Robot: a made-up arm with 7 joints. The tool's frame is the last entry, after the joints.
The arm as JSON. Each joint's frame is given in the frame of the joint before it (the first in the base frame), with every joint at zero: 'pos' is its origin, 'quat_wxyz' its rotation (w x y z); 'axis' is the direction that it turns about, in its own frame. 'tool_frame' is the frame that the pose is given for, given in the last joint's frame.
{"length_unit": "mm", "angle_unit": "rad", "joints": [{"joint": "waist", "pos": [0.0, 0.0, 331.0], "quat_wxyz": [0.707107, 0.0, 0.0, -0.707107], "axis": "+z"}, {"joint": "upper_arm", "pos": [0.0, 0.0, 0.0], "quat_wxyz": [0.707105, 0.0, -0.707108, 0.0], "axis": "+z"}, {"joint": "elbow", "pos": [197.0, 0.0, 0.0], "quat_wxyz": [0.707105, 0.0, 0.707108, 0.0], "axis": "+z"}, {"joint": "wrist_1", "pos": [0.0, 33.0, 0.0], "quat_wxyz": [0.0, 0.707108, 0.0, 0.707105], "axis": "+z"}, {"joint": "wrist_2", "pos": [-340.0, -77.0, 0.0], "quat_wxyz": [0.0, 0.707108, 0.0, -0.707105], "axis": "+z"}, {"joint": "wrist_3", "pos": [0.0, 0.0, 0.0], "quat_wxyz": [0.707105, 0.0, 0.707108, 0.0], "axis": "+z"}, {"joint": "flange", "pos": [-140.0, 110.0, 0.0], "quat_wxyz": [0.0, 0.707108, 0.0, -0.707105], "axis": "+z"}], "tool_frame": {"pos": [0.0, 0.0, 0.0], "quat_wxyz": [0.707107, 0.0, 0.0, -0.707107]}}
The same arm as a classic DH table. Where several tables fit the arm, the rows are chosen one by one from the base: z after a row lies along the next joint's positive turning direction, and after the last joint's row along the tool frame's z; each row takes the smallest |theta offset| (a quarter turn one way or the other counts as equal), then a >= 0, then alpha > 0; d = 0 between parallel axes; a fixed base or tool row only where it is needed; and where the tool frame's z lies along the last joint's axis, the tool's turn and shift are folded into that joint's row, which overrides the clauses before.
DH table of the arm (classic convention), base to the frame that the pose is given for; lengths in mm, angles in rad. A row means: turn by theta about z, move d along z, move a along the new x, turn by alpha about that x. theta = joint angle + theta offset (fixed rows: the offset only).
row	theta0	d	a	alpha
waist	0	331	0	-1.5708
upper_arm	0	0	0	1.5708
elbow	0	197	33	1.5708
wrist_1	0	0	77	1.5708
wrist_2	0	340	0	1.5708
wrist_3	0	0	110	-1.5708
flange	0	140	0	0

